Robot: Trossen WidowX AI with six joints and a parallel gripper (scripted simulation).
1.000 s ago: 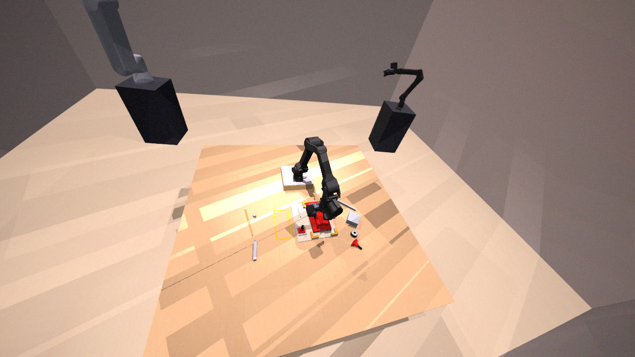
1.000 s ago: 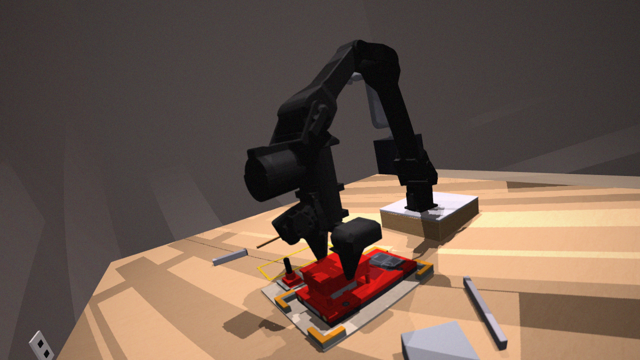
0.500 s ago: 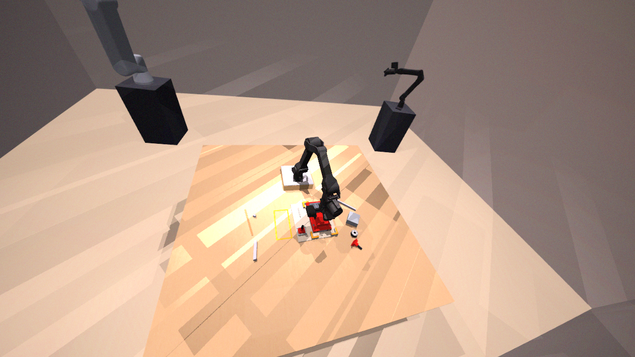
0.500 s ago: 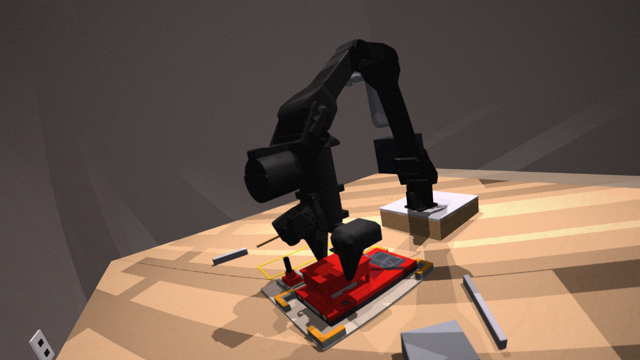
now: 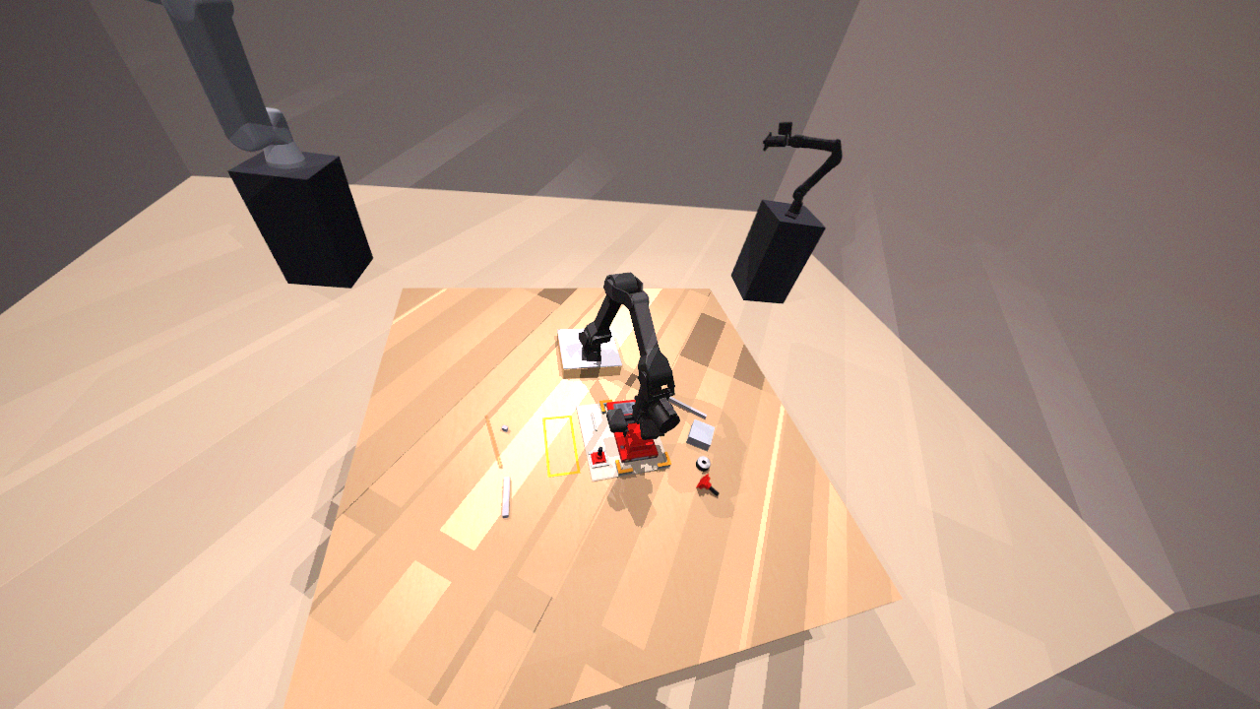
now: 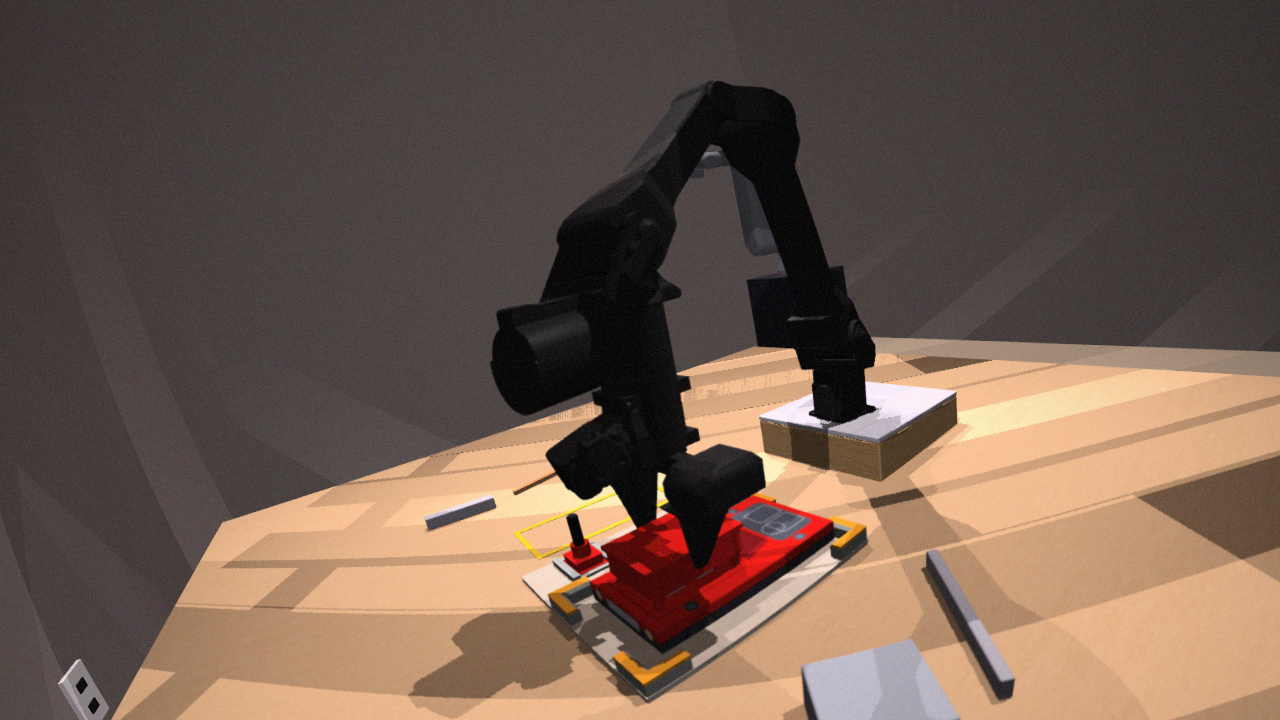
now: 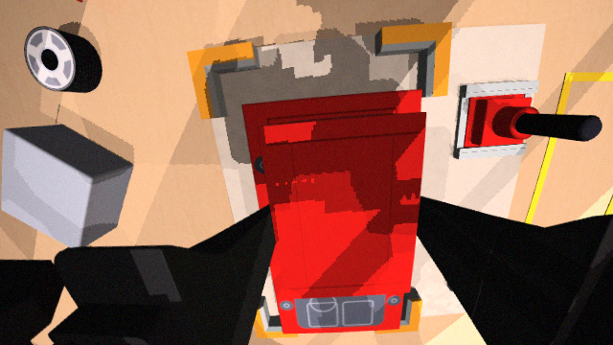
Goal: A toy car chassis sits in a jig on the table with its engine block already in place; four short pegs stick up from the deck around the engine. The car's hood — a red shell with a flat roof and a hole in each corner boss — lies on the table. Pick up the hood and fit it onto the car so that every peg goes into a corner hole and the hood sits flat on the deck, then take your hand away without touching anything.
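My gripper tip is 10 mm to the right of the grey engine block and 20 mm above it. Also, from my gripper tip: thin wooden stick (400 mm to the right, 40 mm below); then red hood (10 mm above).
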